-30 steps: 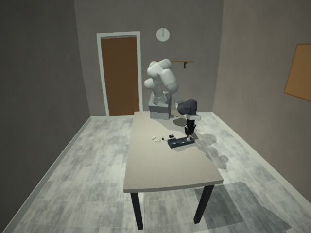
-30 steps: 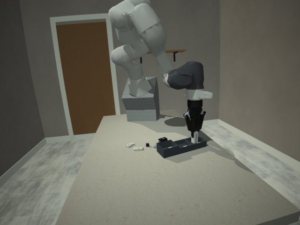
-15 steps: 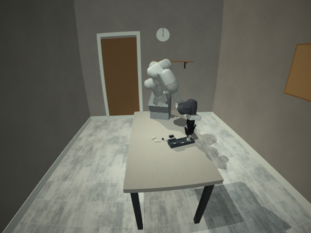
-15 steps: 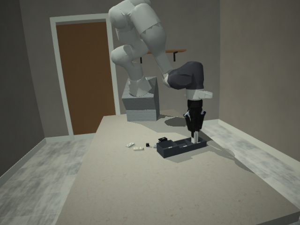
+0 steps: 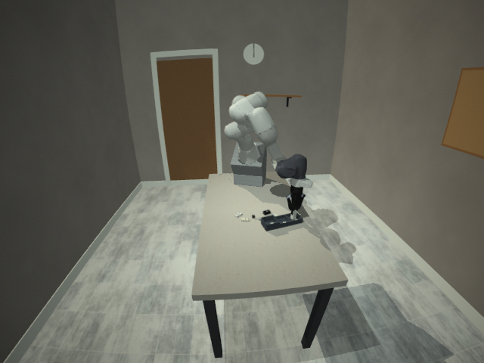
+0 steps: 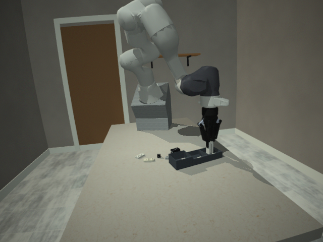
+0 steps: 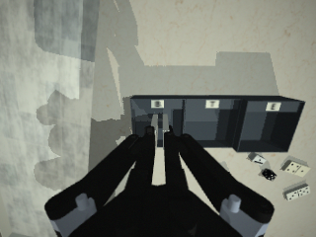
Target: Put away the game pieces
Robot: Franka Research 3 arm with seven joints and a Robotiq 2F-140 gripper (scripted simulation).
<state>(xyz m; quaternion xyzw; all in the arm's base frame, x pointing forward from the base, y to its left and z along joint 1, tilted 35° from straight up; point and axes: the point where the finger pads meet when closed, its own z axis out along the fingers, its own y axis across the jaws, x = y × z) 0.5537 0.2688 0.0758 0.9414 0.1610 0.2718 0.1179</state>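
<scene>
Right now the black die is 5 cm behind my hand, 25 cm to the right of it and 4 cm below it. Round my hand: dark three-part bin 2 cm ahead, 8 cm to the right, 3 cm below; black box 9 cm behind, 17 cm to the right, 4 cm below; white usb stick 6 cm behind, 10 cm to the right, 5 cm below.
</scene>
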